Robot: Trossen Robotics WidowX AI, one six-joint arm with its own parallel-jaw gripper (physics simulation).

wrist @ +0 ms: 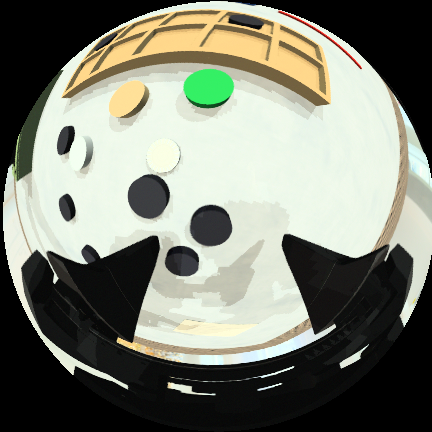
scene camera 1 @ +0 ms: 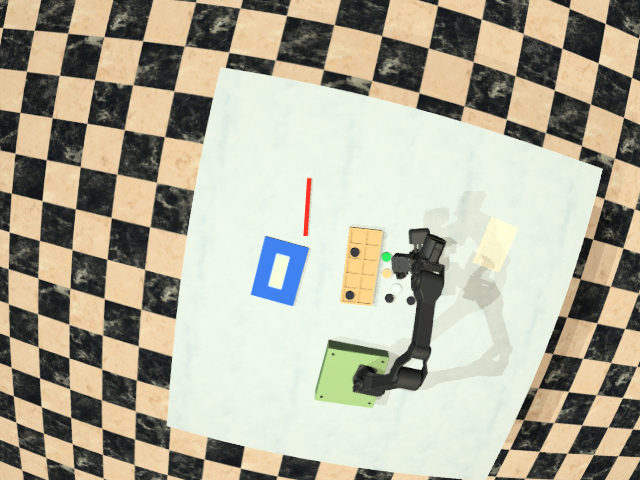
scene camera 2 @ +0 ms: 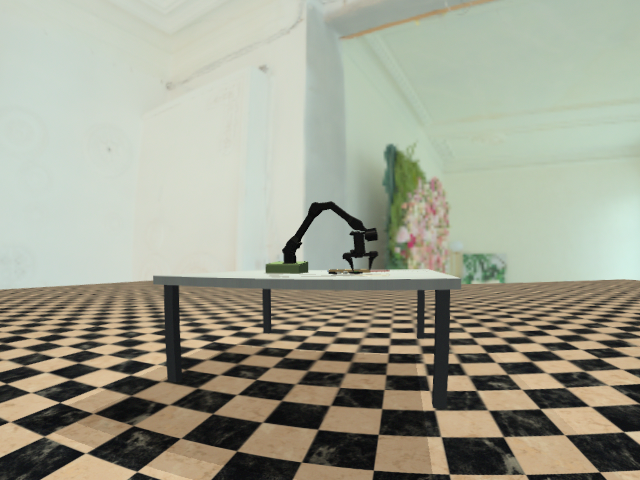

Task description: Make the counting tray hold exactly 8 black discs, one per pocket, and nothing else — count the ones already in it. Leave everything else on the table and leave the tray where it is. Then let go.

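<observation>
The tan counting tray (scene camera 1: pixel 366 297) (wrist: pixel 200 56) has two rows of pockets. One black disc (scene camera 1: pixel 354 252) (wrist: pixel 245 21) and another black disc (scene camera 1: pixel 349 295) (wrist: pixel 106 41) lie in separate pockets. Beside the tray lie a green disc (scene camera 1: pixel 386 256) (wrist: pixel 208 87), a tan disc (scene camera 1: pixel 387 272) (wrist: pixel 129 99), a white disc (scene camera 1: pixel 396 288) (wrist: pixel 81 153) and a cream disc (wrist: pixel 163 156). Several black discs lie loose, including one disc (wrist: pixel 148 196), a second (wrist: pixel 211 225) and a third (wrist: pixel 182 261). My gripper (scene camera 2: pixel 360 268) (wrist: pixel 221 241) is open and empty, low over the discs. The arm hides some in scene camera 1.
A red bar (scene camera 1: pixel 307 206) (wrist: pixel 322 35) and a blue rectangle (scene camera 1: pixel 260 268) with a cream centre lie beyond the tray. The arm stands on a green base block (scene camera 1: pixel 336 382) (scene camera 2: pixel 286 267) (wrist: pixel 30 135). A cream sheet (scene camera 1: pixel 495 244) (wrist: pixel 215 327) lies on the gripper's other side.
</observation>
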